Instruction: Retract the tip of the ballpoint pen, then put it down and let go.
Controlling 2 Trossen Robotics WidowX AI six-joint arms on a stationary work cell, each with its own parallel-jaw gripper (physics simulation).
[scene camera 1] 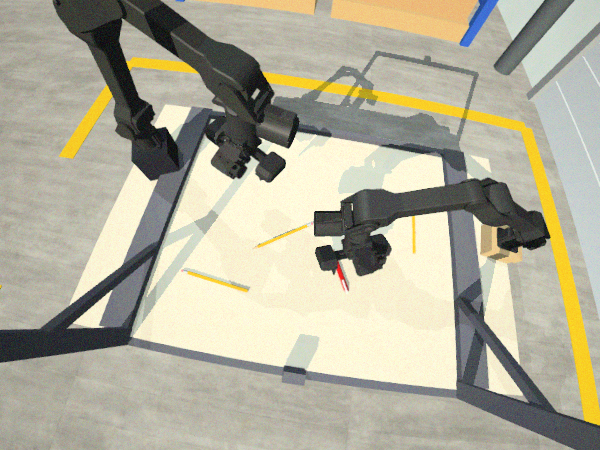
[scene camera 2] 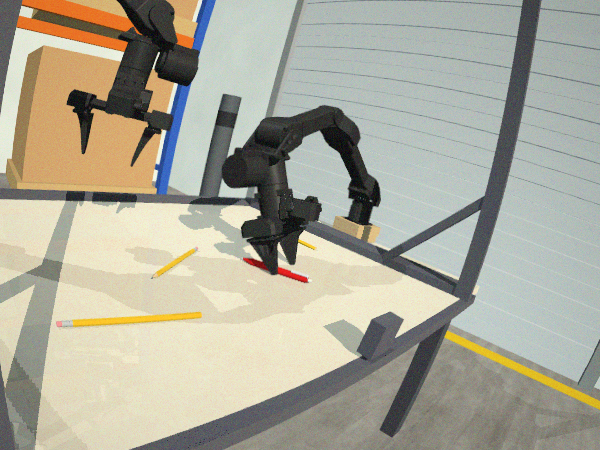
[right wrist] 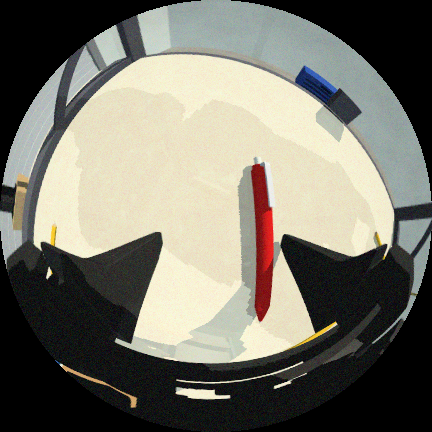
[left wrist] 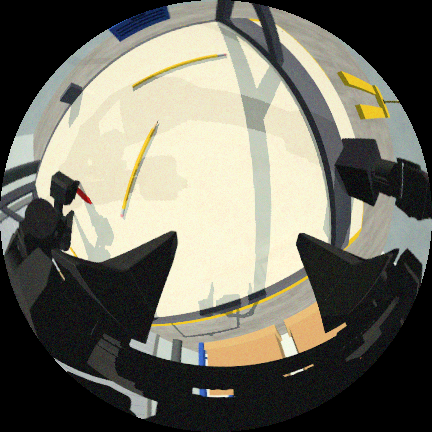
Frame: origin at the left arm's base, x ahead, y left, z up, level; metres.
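Where they show: left gripper, fingertip midpoint: point(scene camera 1: 247, 168) point(scene camera 2: 107, 160) point(left wrist: 240, 238); right gripper, fingertip midpoint: point(scene camera 1: 348, 269) point(scene camera 2: 284, 269) point(right wrist: 224, 240) point(left wrist: 74, 196); left arm's base, origin of the base link: point(scene camera 1: 149, 143) point(left wrist: 376, 172); right arm's base, origin of the base link: point(scene camera 1: 507, 240) point(scene camera 2: 358, 221).
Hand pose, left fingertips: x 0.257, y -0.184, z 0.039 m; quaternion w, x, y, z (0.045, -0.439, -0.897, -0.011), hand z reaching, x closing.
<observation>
Each offset is from my left fingertips to the top centre of the thing. Level surfaces: height alone.
A red ballpoint pen @(0.178 m ahead, 0.281 m right, 0.130 m down) point(scene camera 1: 342, 276) point(scene camera 2: 295, 273) point(left wrist: 84, 195) point(right wrist: 264, 235) with a white clip lies flat on the cream table @(0.145 m down) point(scene camera 1: 390, 350) point(scene camera 2: 250, 370). Its white button shows at the clip end in the right wrist view; the other end is a red cone, and I cannot tell whether a writing point sticks out. My right gripper point(scene camera 2: 283, 268) point(right wrist: 224, 240) is open, low over the pen, which lies between its fingers, nearer the finger at the right of the right wrist view. My left gripper point(scene camera 1: 252, 172) point(scene camera 2: 107, 159) point(left wrist: 240, 238) is open and empty, high above the table's back left.
Yellow pencils lie around: one @(0.054 m ahead, 0.147 m right, 0.137 m down) point(scene camera 1: 282, 236) point(scene camera 2: 175, 262) point(left wrist: 136, 167) left of the pen, one @(0.154 m back, 0.223 m right, 0.138 m down) point(scene camera 1: 217, 281) point(scene camera 2: 135, 319) point(left wrist: 180, 65) farther left, one @(0.451 m ahead, 0.209 m right, 0.138 m down) point(scene camera 1: 414, 235) point(scene camera 2: 307, 244) beyond my right gripper. A dark block @(0.008 m back, 0.490 m right, 0.088 m down) point(scene camera 1: 294, 376) point(scene camera 2: 380, 335) stands at the front edge.
</observation>
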